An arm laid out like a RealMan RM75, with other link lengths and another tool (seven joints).
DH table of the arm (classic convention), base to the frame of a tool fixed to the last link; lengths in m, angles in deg. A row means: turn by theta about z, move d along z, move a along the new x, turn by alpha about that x. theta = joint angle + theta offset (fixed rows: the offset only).
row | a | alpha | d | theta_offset
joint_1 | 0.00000 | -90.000 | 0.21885 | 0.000
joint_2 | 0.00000 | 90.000 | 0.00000 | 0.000
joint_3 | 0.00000 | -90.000 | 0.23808 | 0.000
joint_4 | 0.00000 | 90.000 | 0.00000 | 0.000
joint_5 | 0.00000 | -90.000 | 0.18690 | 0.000
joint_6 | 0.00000 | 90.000 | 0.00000 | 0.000
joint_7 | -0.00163 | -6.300 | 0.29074 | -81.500
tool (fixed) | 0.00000 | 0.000 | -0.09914 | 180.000
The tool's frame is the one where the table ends.
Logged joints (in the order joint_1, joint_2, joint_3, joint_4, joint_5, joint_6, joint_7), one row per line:
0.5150 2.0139 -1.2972 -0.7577 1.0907 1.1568 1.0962
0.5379 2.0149 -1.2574 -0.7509 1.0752 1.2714 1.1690
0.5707 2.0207 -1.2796 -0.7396 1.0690 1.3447 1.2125
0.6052 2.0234 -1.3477 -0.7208 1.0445 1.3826 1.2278
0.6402 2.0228 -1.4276 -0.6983 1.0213 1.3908 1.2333
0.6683 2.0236 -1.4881 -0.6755 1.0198 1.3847 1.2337
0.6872 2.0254 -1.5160 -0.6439 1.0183 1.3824 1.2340
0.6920 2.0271 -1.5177 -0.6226 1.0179 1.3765 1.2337
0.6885 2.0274 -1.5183 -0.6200 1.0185 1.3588 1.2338
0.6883 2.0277 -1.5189 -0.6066 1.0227 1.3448 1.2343
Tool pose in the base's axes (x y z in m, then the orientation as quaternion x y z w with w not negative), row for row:
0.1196 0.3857 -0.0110 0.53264 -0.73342 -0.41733 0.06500
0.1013 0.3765 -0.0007 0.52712 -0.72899 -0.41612 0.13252
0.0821 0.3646 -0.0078 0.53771 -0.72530 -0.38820 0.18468
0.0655 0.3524 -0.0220 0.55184 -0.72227 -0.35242 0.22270
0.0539 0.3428 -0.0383 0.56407 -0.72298 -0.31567 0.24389
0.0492 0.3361 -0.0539 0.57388 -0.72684 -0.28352 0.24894
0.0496 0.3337 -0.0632 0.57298 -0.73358 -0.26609 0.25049
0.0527 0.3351 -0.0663 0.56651 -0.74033 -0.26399 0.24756
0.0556 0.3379 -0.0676 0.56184 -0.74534 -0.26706 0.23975
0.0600 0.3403 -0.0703 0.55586 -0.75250 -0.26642 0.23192
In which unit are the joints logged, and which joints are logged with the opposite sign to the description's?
The joints are logged in radians. Opposite sign: joint_5, joint_6.
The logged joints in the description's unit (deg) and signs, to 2 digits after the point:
29.51 115.39 -74.32 -43.41 -62.49 -66.28 62.81
30.82 115.45 -72.04 -43.02 -61.60 -72.85 66.98
32.70 115.78 -73.32 -42.38 -61.25 -77.05 69.47
34.68 115.93 -77.22 -41.30 -59.85 -79.22 70.35
36.68 115.90 -81.80 -40.01 -58.52 -79.69 70.66
38.29 115.94 -85.26 -38.70 -58.43 -79.34 70.69
39.37 116.05 -86.86 -36.89 -58.34 -79.21 70.70
39.65 116.14 -86.96 -35.67 -58.32 -78.87 70.69
39.45 116.16 -86.99 -35.52 -58.36 -77.85 70.69
39.44 116.18 -87.03 -34.76 -58.60 -77.05 70.72

